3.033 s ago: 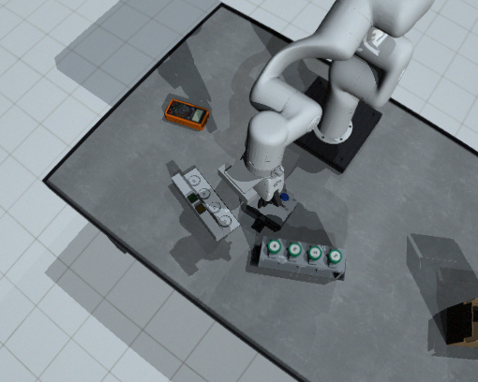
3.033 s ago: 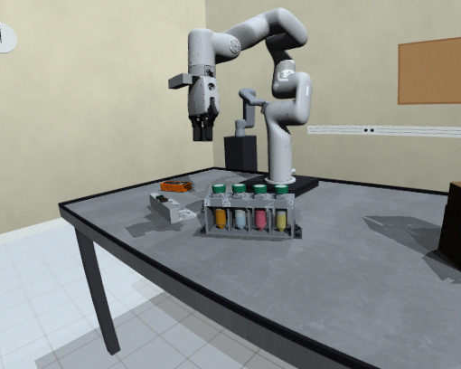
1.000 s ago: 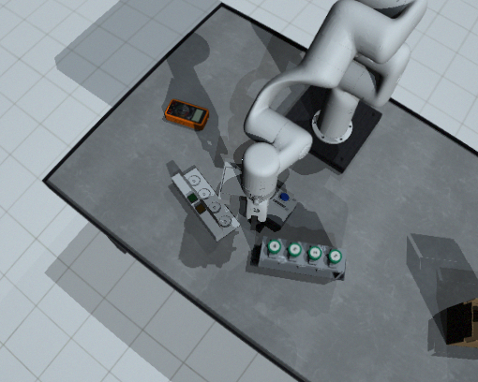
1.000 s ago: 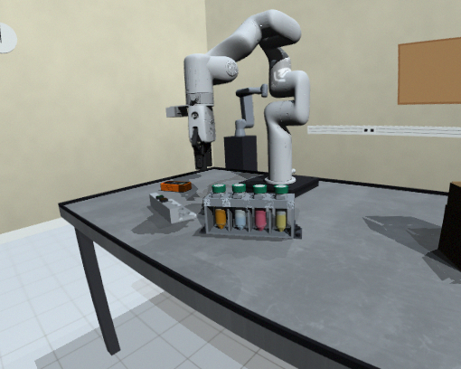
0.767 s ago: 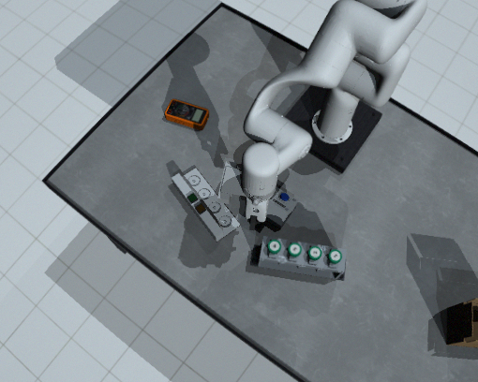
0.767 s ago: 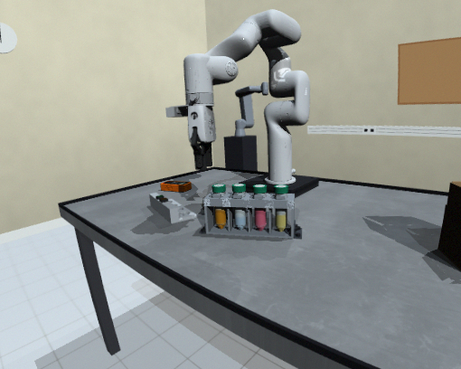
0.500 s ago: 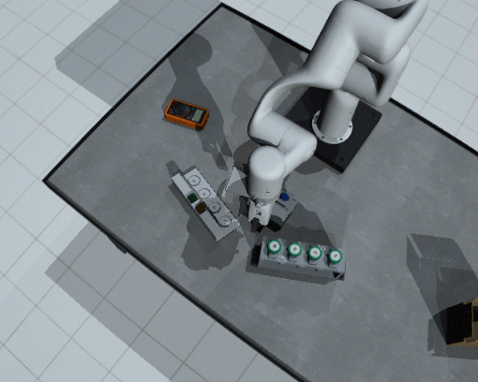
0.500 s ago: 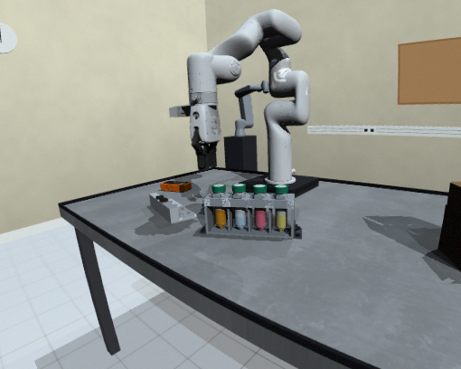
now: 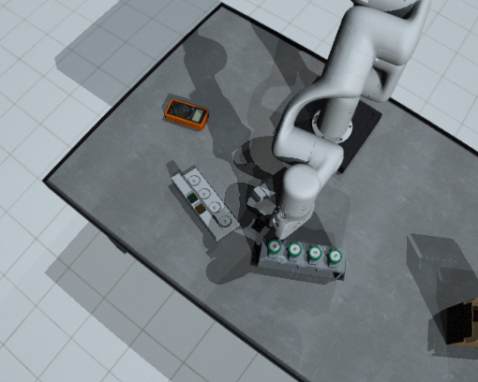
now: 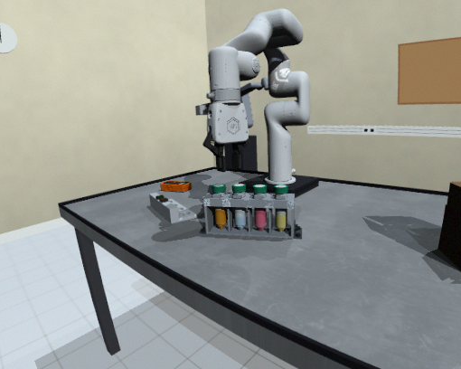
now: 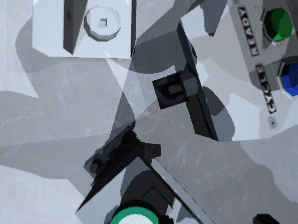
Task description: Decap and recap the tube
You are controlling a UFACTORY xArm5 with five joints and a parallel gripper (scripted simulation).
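Now: the tube 2's threaded neck 90 mm to the left of my hand, 60 mm below it and 10 mm behind it. Also, from my hand: key housing: 120 mm below, 90 mm to the right, 90 mm behind; green key: 110 mm to the right, 110 mm below, 110 mm behind; blue key: 110 mm below, 110 mm behind, 70 mm to the right.
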